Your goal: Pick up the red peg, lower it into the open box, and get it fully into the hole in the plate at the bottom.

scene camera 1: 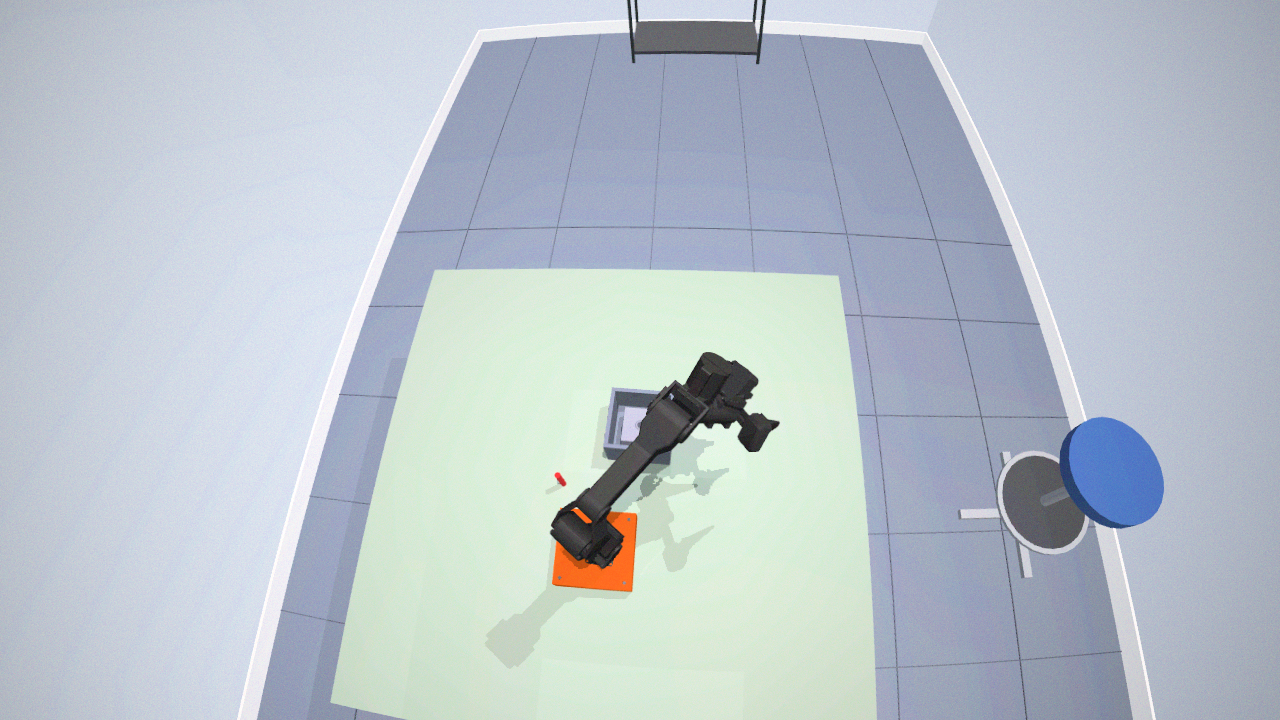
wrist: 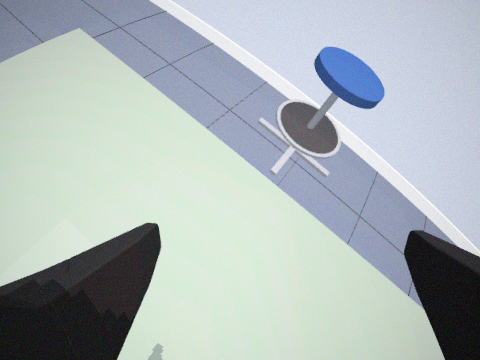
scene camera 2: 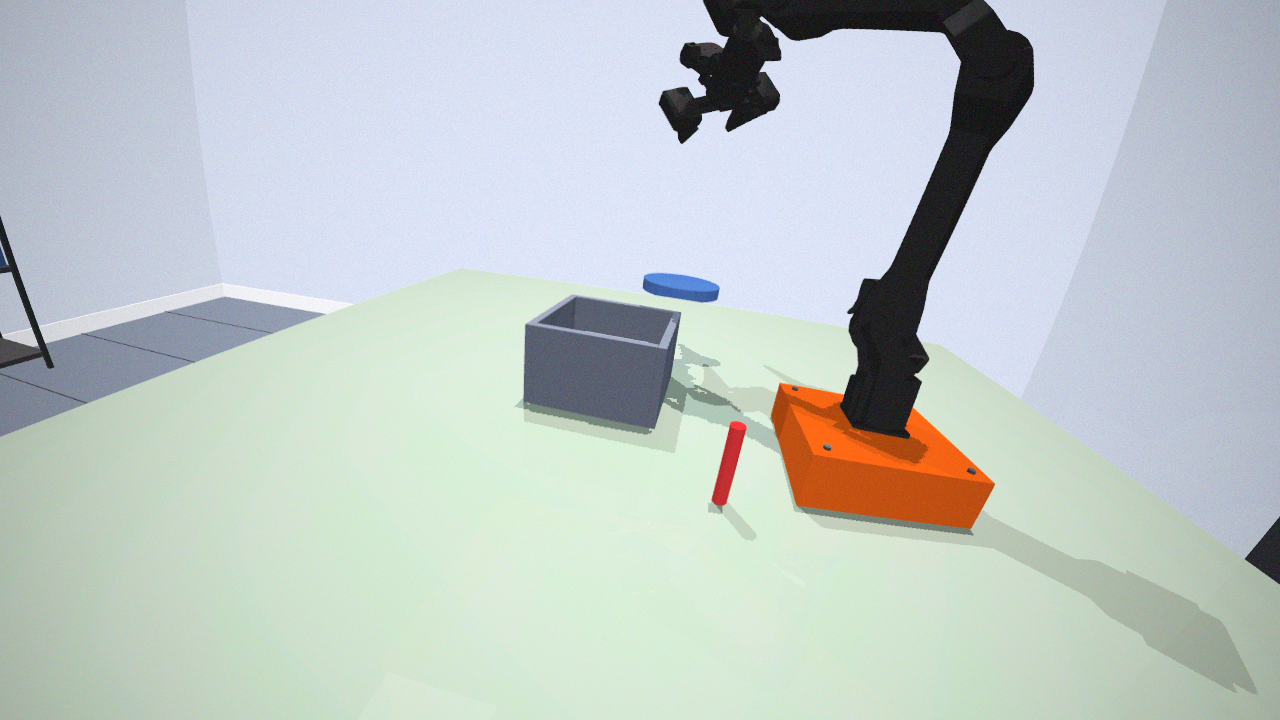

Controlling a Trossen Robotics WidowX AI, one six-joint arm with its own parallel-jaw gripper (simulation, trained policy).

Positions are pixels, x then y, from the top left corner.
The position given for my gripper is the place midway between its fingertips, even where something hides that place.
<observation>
My gripper shows in scene camera 1 [765,409], in the wrist view [285,240] and in scene camera 2 [704,135]. A grey box shows in scene camera 1 [620,398] and in scene camera 2 [566,368]; in the wrist view it is out of frame.
</observation>
